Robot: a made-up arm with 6 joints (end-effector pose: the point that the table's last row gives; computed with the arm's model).
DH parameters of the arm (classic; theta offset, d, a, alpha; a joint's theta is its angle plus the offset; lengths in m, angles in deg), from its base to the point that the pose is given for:
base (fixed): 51.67 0 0.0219 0
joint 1: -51.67 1.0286 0.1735 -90
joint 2: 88.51 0 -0.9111 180
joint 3: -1.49 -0.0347 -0.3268 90
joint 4: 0 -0.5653 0.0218 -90
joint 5: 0 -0.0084 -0.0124 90
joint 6: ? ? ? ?
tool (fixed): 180 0.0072 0 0
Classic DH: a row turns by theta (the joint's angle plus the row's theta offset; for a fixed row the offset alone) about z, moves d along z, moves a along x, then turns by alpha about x.
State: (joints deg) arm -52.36 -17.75 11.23 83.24 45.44 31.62
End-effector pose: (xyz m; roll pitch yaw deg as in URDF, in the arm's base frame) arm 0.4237 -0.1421 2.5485 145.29 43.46 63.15
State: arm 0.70 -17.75 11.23 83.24 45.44 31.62
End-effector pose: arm 0.3873 0.2492 2.5485 145.29 43.46 116.21
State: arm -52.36 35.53 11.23 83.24 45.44 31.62
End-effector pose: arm 1.1178 -1.0421 1.7746 -167.58 9.25 86.06
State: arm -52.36 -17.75 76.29 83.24 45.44 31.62
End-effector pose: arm -0.1194 0.5621 2.6233 57.91 35.00 0.73
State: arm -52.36 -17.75 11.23 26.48 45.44 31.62
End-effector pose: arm 0.3036 -0.1378 2.6870 116.07 1.75 80.24
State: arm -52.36 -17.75 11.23 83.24 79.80 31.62
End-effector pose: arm 0.3955 0.0123 2.4810 159.45 57.78 104.28
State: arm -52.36 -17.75 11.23 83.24 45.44 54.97
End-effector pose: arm 0.4228 -0.1447 2.5502 123.65 60.23 36.11
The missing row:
joint 6: 0 -0.289 -0.0034 90
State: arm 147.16 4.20 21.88 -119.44 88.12 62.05
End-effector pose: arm -0.4579 0.5659 2.3094 -34.34 -35.70 0.60
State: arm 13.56 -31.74 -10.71 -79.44 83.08 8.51
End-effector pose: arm 0.1443 -0.1824 2.3662 12.55 11.31 -161.17
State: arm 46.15 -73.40 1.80 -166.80 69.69 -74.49
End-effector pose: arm -0.3919 -0.4492 1.9114 173.79 18.77 121.71
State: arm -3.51 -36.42 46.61 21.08 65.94 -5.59
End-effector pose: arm -0.8310 0.2076 2.4777 104.06 58.42 170.46
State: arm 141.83 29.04 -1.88 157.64 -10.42 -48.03
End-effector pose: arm -1.1828 0.9524 1.7180 -157.36 19.96 -124.30
